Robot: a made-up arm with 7 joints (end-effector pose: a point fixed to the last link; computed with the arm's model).
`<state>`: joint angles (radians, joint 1 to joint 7).
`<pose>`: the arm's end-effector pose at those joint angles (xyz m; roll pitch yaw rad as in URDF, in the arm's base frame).
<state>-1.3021 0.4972 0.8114 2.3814 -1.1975 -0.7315 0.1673</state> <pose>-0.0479 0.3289 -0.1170 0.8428 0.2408 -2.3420</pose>
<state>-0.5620 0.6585 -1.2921 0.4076 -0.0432 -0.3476 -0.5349</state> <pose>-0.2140 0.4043 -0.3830 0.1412 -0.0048 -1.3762</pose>
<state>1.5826 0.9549 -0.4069 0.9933 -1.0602 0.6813 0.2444</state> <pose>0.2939 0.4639 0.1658 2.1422 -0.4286 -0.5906</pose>
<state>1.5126 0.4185 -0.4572 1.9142 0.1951 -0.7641 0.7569</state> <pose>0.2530 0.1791 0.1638 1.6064 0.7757 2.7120</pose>
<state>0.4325 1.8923 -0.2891 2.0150 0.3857 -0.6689 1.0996</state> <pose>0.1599 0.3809 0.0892 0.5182 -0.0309 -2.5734</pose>
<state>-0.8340 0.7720 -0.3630 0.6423 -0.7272 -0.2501 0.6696</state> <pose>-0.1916 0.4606 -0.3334 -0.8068 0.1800 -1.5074</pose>
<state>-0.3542 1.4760 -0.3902 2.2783 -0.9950 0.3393 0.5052</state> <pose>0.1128 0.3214 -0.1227 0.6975 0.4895 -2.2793</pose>
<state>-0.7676 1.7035 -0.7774 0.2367 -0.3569 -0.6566 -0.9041</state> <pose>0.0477 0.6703 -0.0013 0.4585 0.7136 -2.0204</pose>
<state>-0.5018 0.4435 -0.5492 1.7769 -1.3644 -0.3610 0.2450</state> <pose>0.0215 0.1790 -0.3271 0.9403 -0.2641 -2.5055</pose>
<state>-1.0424 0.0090 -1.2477 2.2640 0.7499 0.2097 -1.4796</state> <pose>-0.1161 0.0146 -0.1275 -0.2279 0.1179 0.5129</pose>
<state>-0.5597 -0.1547 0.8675 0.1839 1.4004 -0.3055 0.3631</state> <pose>-0.2464 0.1182 -0.4403 0.0392 -0.5557 2.1098</pose>
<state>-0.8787 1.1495 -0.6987 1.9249 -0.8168 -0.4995 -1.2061</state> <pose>-0.0635 0.3201 -0.2495 1.8595 -0.8778 -2.4846</pose>
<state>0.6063 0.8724 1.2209 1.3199 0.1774 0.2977 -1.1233</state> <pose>0.1022 0.5588 -0.0244 -1.2049 -0.9215 -2.6368</pose>
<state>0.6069 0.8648 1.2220 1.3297 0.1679 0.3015 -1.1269</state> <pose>0.1029 0.5570 -0.0254 -1.2036 -0.9264 -2.6312</pose>
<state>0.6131 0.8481 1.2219 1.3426 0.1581 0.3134 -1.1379</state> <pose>0.1057 0.5541 -0.0281 -1.1767 -0.9343 -2.6484</pose>
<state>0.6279 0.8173 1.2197 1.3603 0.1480 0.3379 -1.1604</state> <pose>0.1119 0.5491 -0.0334 -1.1090 -0.9459 -2.7025</pose>
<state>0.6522 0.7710 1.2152 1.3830 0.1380 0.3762 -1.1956</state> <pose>0.1220 0.5415 -0.0409 -0.9948 -0.9578 -2.8002</pose>
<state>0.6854 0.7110 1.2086 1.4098 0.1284 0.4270 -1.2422</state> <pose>0.1358 0.5311 -0.0495 -0.8387 -0.9636 -2.9392</pose>
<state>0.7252 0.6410 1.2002 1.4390 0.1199 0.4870 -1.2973</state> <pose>0.1525 0.5181 -0.0579 -0.6566 -0.9568 -3.1070</pose>
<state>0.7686 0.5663 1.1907 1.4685 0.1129 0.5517 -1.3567</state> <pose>0.1707 0.5029 -0.0645 -0.4725 -0.9348 3.0007</pose>
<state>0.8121 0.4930 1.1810 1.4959 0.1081 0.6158 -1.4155</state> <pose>0.1888 0.4870 -0.0688 -0.3086 -0.9001 2.8381</pose>
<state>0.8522 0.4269 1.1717 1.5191 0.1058 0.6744 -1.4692</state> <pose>0.2050 0.4716 -0.0705 -0.1777 -0.8600 2.7013</pose>
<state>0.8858 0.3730 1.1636 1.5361 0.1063 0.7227 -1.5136</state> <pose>0.2184 0.4586 -0.0706 -0.0831 -0.8218 2.5958</pose>
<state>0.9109 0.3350 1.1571 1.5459 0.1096 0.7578 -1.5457</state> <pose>0.2281 0.4491 -0.0697 -0.0229 -0.7909 2.5223</pose>
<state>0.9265 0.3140 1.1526 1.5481 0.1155 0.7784 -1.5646</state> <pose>0.2341 0.4439 -0.0687 0.0085 -0.7697 2.4781</pose>
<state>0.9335 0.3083 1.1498 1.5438 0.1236 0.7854 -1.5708</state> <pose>0.2369 0.4426 -0.0682 0.0161 -0.7578 2.4592</pose>
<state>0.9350 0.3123 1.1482 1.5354 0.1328 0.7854 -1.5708</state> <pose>0.2377 0.4439 -0.0679 0.0134 -0.7520 2.4534</pose>
